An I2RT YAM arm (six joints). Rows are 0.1 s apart.
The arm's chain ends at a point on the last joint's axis. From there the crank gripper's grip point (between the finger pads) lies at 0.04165 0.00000 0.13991 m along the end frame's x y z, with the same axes.
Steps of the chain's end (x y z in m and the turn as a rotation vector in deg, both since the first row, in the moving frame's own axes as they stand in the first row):
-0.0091, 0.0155, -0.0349, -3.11, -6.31, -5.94
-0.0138, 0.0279, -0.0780, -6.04, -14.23, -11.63
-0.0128, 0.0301, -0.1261, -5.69, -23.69, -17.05
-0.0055, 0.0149, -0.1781, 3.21, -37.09, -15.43
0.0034, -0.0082, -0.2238, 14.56, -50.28, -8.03
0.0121, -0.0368, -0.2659, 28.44, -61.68, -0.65
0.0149, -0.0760, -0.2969, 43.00, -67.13, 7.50
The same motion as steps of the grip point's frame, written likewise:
-0.0245, 0.0197, -0.0313, -3.11, -6.31, -5.94
-0.0485, 0.0381, -0.0725, -6.04, -14.23, -11.63
-0.0713, 0.0408, -0.1214, -5.69, -23.69, -17.05
-0.0996, 0.0084, -0.1819, 3.21, -37.09, -15.43
-0.1203, -0.0403, -0.2473, 14.56, -50.28, -8.03
-0.1274, -0.1006, -0.3183, 28.44, -61.68, -0.65
-0.1193, -0.1708, -0.3755, 43.00, -67.13, 7.50

